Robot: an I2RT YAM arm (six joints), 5 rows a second.
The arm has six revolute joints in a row. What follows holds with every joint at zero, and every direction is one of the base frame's.
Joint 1 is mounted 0.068 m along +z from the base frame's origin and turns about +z.
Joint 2 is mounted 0.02 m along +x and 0.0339 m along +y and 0.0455 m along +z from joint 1 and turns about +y.
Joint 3 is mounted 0.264 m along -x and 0.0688 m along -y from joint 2 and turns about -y.
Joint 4 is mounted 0.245 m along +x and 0.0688 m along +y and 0.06 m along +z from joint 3 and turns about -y.
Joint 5 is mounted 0.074 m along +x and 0.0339 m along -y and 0.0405 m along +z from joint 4 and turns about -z.
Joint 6 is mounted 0.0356 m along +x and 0.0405 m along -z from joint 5 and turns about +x.
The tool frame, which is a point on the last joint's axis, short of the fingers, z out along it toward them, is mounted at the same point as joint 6; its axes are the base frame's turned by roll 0, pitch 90 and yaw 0 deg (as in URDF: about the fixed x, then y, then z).
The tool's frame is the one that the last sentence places.
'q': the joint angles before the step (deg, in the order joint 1, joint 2, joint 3, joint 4, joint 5, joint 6). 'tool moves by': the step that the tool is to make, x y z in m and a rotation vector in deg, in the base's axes. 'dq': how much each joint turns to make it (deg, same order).
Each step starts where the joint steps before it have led.
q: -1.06, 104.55, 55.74, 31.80, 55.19, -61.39
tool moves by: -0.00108, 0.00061, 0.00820, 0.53, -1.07, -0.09
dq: 0.09, -1.26, 0.51, -1.54, 0.01, 1.01
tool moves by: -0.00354, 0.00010, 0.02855, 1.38, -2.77, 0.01
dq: -0.02, -3.97, 2.28, -5.44, -0.43, 2.37
